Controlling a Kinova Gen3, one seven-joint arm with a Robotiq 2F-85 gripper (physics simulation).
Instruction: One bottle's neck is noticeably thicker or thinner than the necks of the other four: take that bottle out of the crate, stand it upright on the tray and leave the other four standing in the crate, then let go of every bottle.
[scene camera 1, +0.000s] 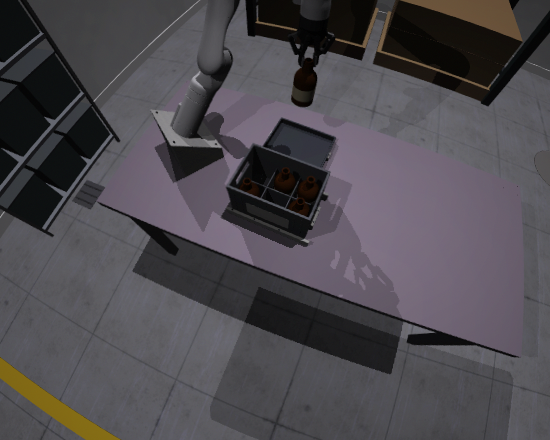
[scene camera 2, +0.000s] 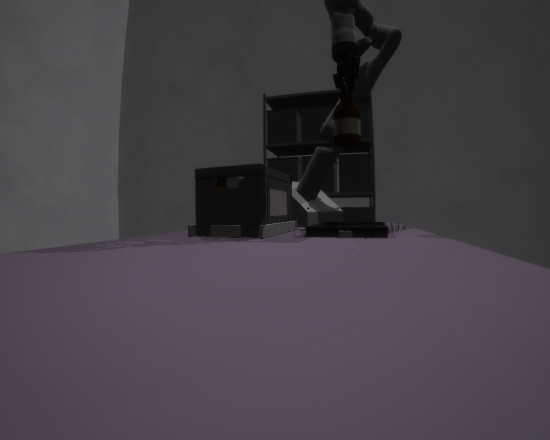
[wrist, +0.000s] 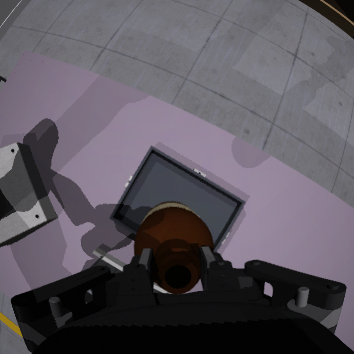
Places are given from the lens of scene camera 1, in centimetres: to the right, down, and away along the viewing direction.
gripper (scene camera 1: 307, 65): 10, -46, 76
brown bottle (scene camera 1: 305, 79): 9, -42, 77
